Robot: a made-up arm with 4 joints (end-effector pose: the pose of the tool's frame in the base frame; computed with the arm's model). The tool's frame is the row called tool.
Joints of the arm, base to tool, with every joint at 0 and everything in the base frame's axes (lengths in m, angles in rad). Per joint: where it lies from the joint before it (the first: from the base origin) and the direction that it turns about. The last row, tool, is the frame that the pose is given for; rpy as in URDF.
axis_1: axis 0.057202 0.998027 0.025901 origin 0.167 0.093 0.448
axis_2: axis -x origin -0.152 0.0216 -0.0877
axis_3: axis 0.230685 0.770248 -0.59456 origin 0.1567 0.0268 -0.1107
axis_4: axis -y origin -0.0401 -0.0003 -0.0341
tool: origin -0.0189 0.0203 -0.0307 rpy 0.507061 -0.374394 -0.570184
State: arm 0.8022 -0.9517 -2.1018 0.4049
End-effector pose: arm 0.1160 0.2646 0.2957 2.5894 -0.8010 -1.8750
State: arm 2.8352 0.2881 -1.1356 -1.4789
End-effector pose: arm 0.1075 0.0503 0.6962 2.5206 0.3626 3.0637
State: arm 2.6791 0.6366 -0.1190 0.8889
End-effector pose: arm 0.0621 0.0333 0.6841 0.8680 1.2078 0.5449
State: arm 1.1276 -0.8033 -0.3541 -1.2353
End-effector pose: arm -0.0180 0.2505 0.4391 -2.8510 1.4179 2.6472
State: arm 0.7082 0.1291 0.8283 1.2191
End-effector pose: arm -0.0150 0.1722 0.2853 0.1305 -0.5033 -0.7613
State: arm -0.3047 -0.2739 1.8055 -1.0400
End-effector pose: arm 0.2163 0.2141 0.3400 -2.0828 0.9395 3.0807
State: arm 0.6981 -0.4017 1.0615 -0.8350
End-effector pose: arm 0.0491 0.2346 0.3862 -1.9640 0.7592 -2.8539
